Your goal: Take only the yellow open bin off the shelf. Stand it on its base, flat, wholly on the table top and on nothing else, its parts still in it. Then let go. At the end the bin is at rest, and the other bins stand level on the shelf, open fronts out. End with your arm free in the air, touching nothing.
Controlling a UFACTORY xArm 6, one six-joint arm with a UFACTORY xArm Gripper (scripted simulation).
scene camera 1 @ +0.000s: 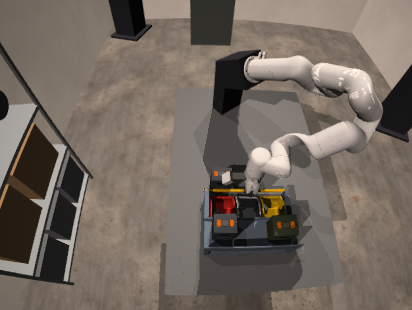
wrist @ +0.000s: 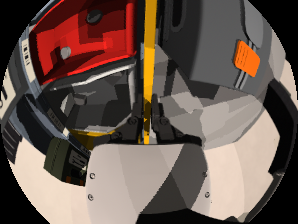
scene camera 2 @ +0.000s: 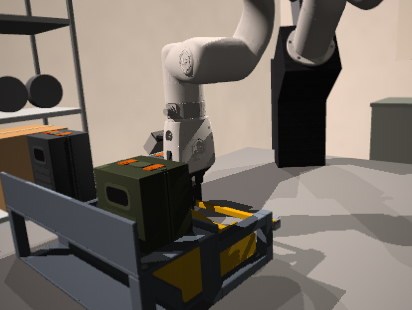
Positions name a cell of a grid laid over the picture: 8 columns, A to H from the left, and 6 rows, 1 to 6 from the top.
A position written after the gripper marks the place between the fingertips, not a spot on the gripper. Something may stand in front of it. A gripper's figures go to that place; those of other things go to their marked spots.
Scene:
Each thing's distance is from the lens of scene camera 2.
gripper (scene camera 2: D4): 0.72 m
yellow open bin (scene camera 2: D6): 0.50 m

